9 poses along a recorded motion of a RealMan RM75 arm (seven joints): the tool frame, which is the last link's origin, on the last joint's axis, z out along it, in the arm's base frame.
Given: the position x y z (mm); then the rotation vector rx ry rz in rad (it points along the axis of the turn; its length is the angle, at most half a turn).
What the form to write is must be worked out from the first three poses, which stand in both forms.
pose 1, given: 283.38 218.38 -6.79 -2.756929 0.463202 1.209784
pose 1, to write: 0.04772 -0.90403 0.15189 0.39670 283.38 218.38 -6.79
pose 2, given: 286.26 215.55 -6.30 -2.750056 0.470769 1.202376
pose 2, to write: 0.05172 -0.90397 0.15475 0.39523 286.26 215.55 -6.30
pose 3, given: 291.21 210.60 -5.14 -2.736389 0.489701 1.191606
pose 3, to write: 0.05852 -0.90319 0.16163 0.39331 291.21 210.60 -5.14
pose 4, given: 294.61 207.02 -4.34 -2.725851 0.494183 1.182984
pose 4, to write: 0.06460 -0.90302 0.16371 0.39190 294.61 207.02 -4.34
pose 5, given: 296.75 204.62 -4.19 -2.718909 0.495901 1.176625
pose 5, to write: 0.06884 -0.90301 0.16470 0.39078 296.75 204.62 -4.19
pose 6, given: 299.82 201.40 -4.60 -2.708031 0.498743 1.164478
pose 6, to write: 0.07588 -0.90318 0.16634 0.38838 299.82 201.40 -4.60
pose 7, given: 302.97 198.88 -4.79 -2.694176 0.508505 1.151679
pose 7, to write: 0.08379 -0.90278 0.17039 0.38591 302.97 198.88 -4.79
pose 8, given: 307.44 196.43 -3.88 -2.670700 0.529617 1.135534
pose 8, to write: 0.09564 -0.90117 0.17871 0.38316 307.44 196.43 -3.88
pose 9, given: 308.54 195.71 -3.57 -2.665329 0.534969 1.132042
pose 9, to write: 0.09825 -0.90073 0.18079 0.38256 308.54 195.71 -3.57
